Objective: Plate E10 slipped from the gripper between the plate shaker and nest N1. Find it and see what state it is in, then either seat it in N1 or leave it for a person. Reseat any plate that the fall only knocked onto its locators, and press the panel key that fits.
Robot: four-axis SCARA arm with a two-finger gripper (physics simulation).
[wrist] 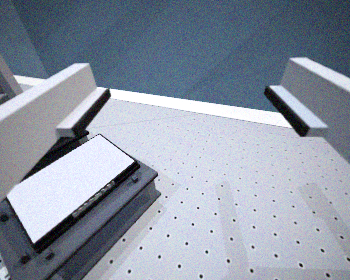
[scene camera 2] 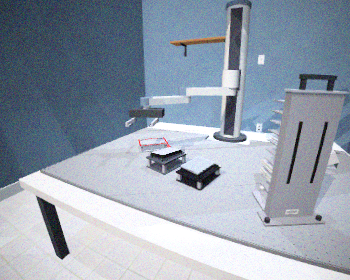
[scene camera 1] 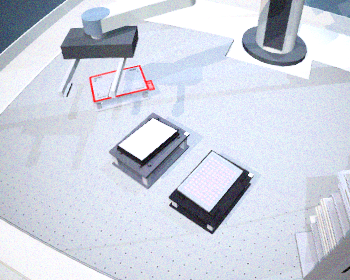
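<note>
Plate E10, white on top with a black skirt, lies top side up on the grey nest N1. It looks slightly turned against the nest, with small dark locators beside its edges. I cannot tell whether an edge rests on a locator. Its label is too blurred to read. My gripper is open and empty, high at the back left, away from the nest. No panel key can be made out.
A second plate sits on a black stand beside N1. A red-outlined clear platform stands behind N1, near my fingers in scene camera 1. A tall grey rack holds plates at the right.
</note>
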